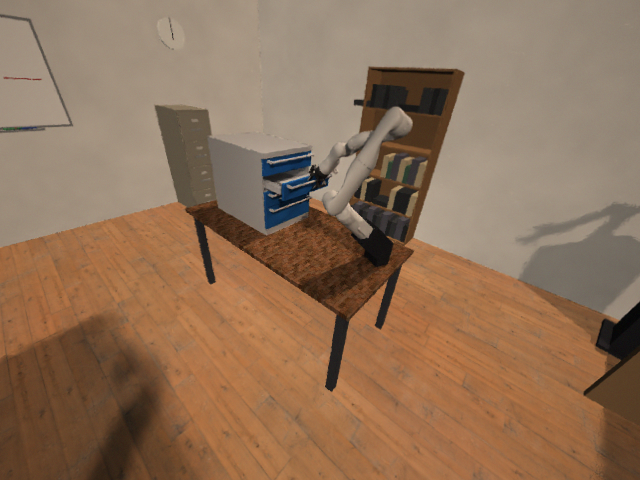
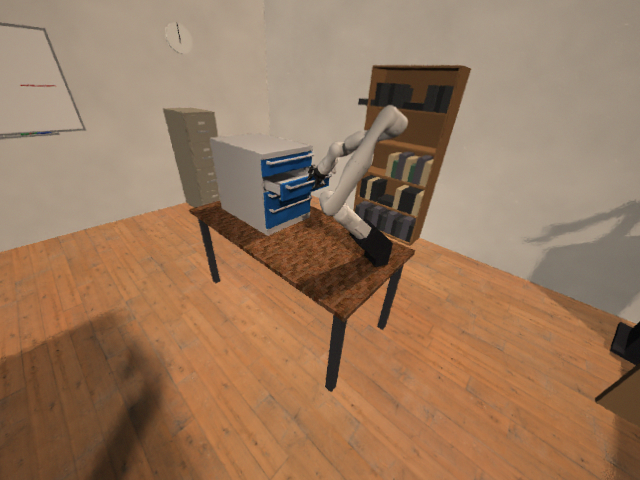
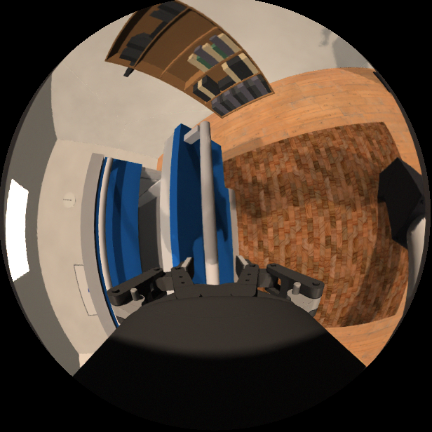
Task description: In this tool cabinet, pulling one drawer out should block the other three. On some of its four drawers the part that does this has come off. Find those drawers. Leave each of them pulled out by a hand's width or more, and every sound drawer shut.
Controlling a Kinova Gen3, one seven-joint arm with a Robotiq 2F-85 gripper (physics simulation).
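The grey cabinet (image 1: 235, 175) (image 2: 237, 178) stands on the table with four blue drawers. The top drawer (image 1: 287, 166) (image 2: 287, 166) (image 3: 122, 215) is shut. The second drawer (image 1: 295, 192) (image 2: 295, 191) (image 3: 187, 200) is pulled well out, and its open tray shows behind its front. The third drawer (image 1: 270, 202) (image 2: 271, 202) is partly hidden below it and looks shut. The bottom drawer (image 1: 287, 214) (image 2: 287, 214) is shut. My gripper (image 1: 316, 179) (image 2: 315, 179) (image 3: 214, 264) is open at the second drawer, its fingers apart on either side of the bar handle (image 3: 208, 200).
The brown table (image 1: 310, 253) (image 2: 310, 253) (image 3: 310, 220) carries the cabinet and the black arm base (image 1: 378, 248) (image 2: 378, 248) (image 3: 400, 200). A wooden bookshelf (image 1: 445, 124) (image 2: 452, 124) stands behind the arm. A beige filing cabinet (image 1: 173, 155) (image 2: 180, 155) stands behind the tool cabinet.
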